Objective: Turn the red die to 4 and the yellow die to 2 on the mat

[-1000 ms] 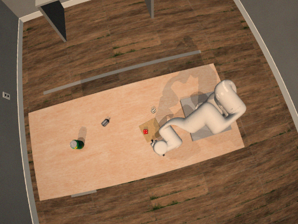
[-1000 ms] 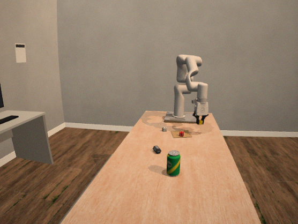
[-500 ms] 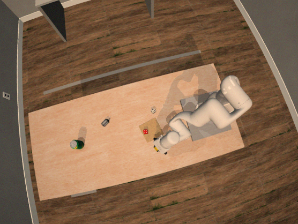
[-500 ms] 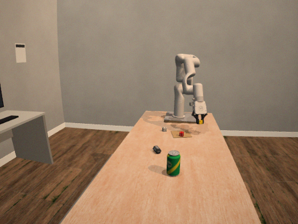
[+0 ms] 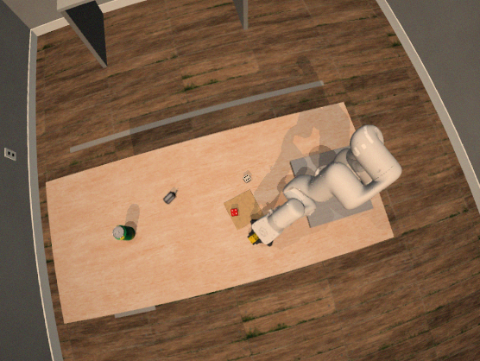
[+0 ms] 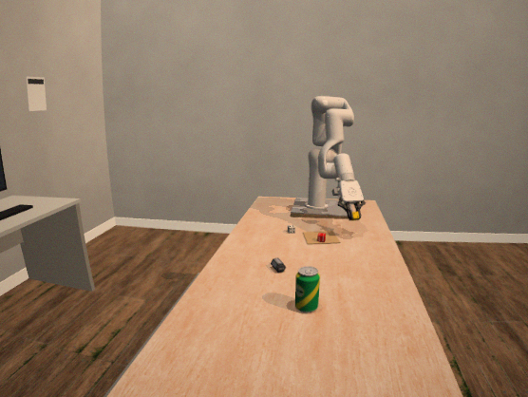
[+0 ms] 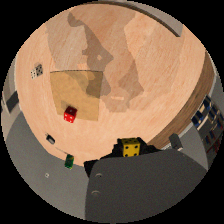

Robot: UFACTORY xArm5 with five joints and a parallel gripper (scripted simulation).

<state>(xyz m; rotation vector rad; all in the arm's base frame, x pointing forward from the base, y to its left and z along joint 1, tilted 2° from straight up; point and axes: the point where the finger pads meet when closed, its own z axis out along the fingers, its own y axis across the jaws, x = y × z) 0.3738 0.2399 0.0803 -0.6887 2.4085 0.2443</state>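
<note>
Right now my hand is 14 cm to the left of the brown mat, 10 cm above it and 3 cm short of it. From my hand the other things lie so: yellow die (right at my hand); then white die (28 cm to the right, 9 cm below, 1 cm ahead); then red die (12 cm to the right, 9 cm below, 8 cm ahead).
</note>
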